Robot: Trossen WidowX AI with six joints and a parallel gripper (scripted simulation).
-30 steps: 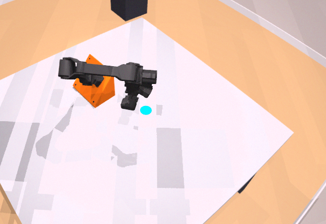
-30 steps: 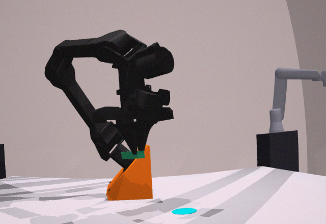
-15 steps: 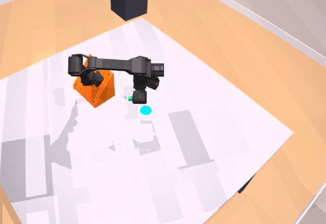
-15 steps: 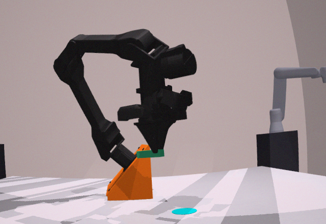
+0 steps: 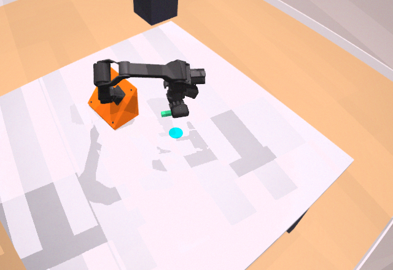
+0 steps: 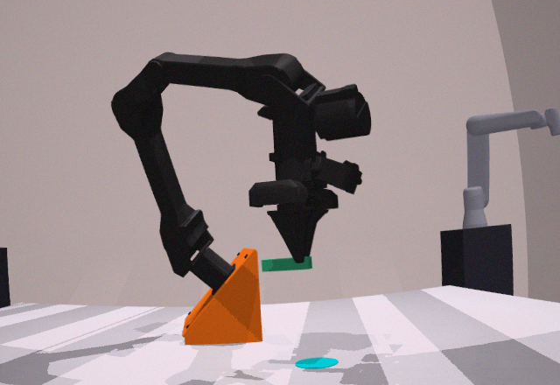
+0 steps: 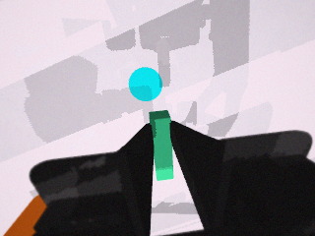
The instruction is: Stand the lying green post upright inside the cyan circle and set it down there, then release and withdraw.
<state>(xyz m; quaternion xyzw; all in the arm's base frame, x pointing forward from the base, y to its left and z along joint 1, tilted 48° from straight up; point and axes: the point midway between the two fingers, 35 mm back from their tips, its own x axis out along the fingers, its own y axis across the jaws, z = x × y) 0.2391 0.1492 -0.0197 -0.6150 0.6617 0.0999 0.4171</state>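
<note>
My gripper tip is now 1 cm past the cyan circle, 1 cm to the right of it and 15 cm above it. Round my gripper tip: green post (1 cm behind, 2 cm to the right).
</note>
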